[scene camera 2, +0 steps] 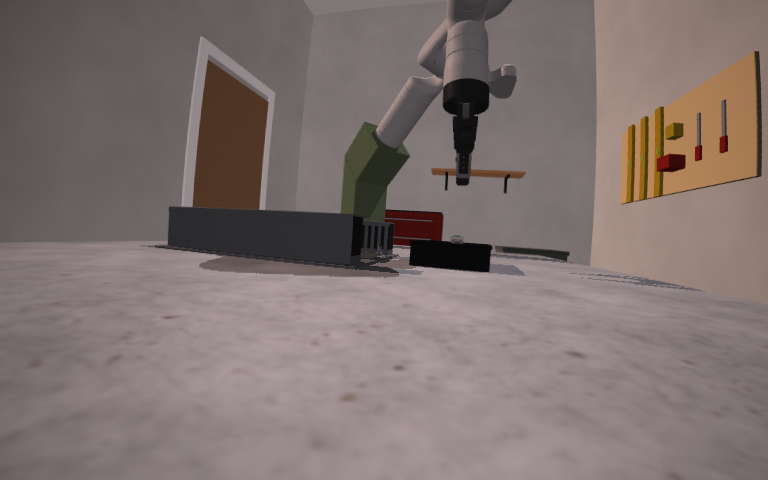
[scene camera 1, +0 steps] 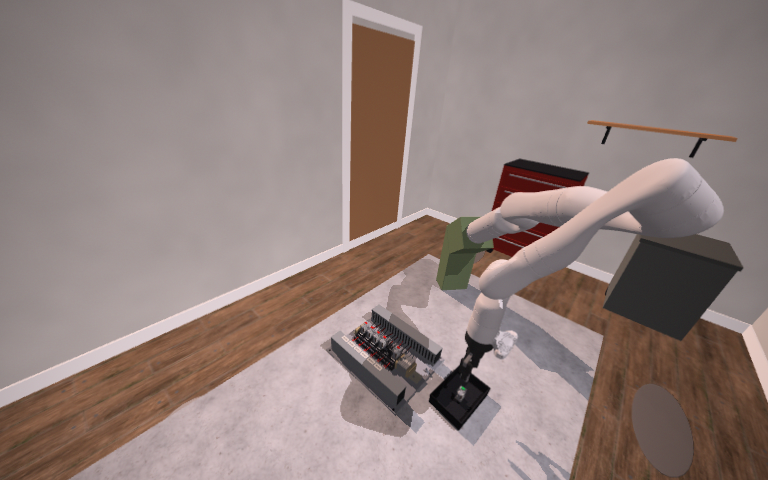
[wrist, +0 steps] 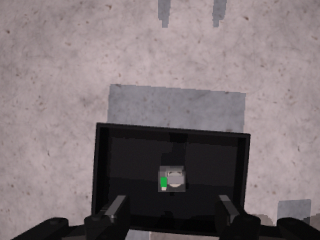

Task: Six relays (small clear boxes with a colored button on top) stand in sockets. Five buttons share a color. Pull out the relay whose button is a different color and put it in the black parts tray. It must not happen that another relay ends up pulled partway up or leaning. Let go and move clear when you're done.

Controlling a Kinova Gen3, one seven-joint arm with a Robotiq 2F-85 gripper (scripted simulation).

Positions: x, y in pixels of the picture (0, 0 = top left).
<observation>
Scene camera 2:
my gripper: 462, 182
black parts tray: 429, 253
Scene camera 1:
black parts tray: 445, 393
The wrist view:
my gripper: 172, 209
black parts tray: 126, 157
</observation>
